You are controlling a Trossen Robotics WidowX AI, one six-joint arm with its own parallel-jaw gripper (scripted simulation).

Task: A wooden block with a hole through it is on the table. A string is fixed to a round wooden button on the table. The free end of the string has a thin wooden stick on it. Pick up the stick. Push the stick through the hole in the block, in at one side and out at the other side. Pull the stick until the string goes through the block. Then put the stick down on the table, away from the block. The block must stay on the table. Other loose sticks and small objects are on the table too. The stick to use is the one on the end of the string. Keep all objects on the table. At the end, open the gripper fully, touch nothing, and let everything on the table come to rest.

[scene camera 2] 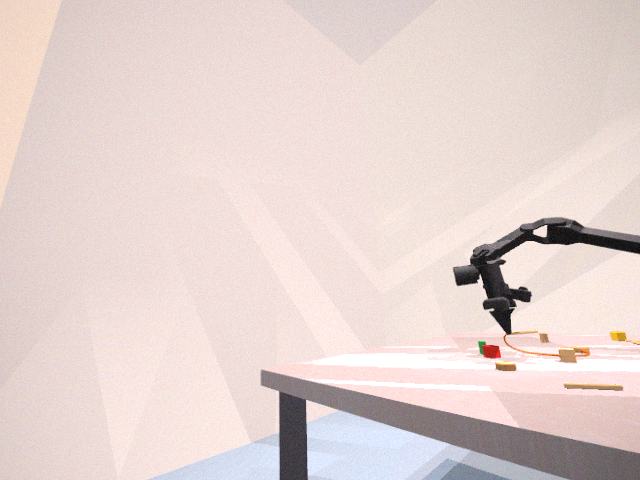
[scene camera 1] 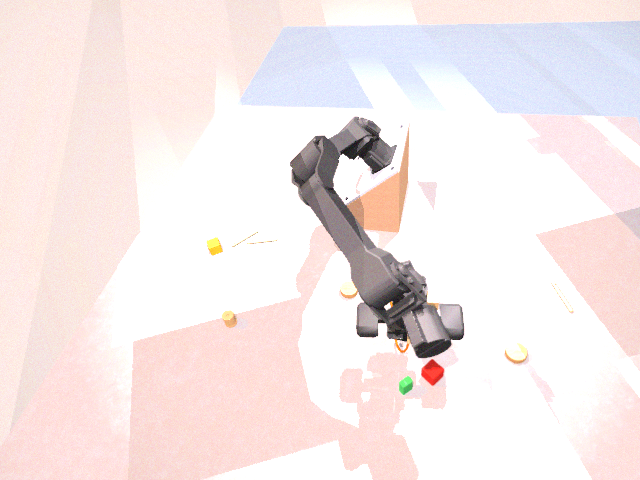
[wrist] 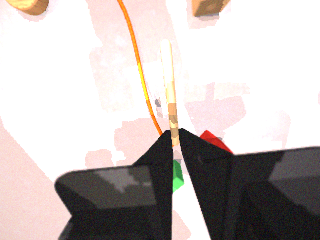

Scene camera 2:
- my gripper: 509, 334
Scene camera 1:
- my gripper: 408, 339
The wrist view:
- my gripper: 174, 133
